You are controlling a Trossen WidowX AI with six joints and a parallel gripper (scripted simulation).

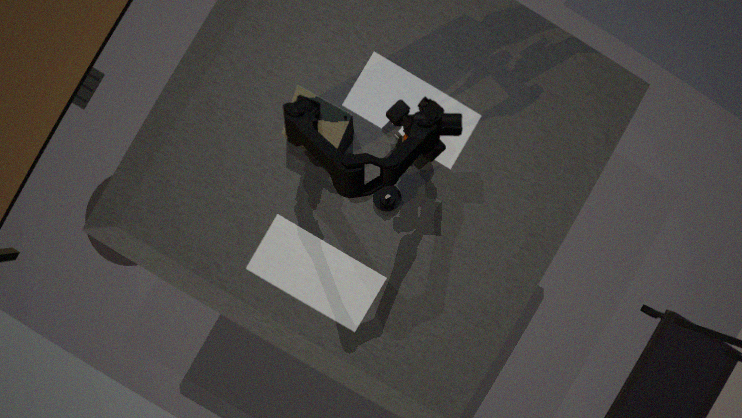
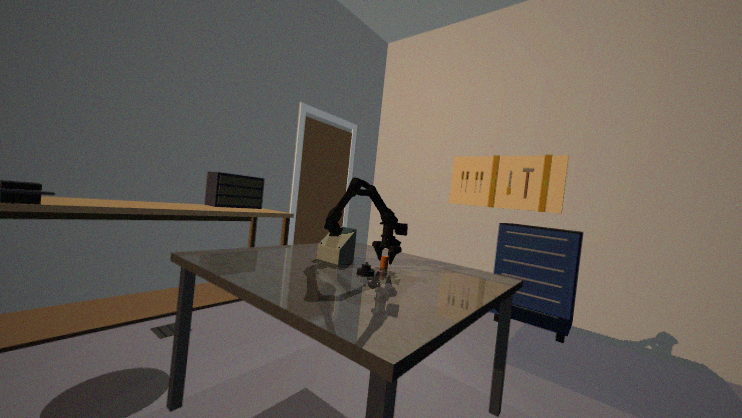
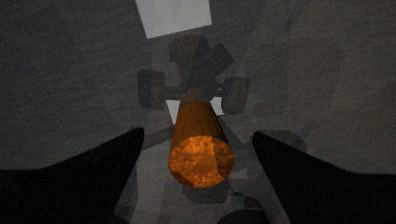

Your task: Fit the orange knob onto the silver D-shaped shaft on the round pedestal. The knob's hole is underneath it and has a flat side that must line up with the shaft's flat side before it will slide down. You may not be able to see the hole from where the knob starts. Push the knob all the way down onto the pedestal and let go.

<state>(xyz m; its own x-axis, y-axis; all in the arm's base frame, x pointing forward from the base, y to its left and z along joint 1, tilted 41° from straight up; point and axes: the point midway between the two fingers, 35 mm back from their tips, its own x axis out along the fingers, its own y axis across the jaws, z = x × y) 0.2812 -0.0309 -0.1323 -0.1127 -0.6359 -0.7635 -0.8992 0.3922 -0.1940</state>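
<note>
The orange knob lies 1 cm above my gripper tip. From my gripper tip the other things lie so: dark round pedestal (20 cm to the right).
</note>
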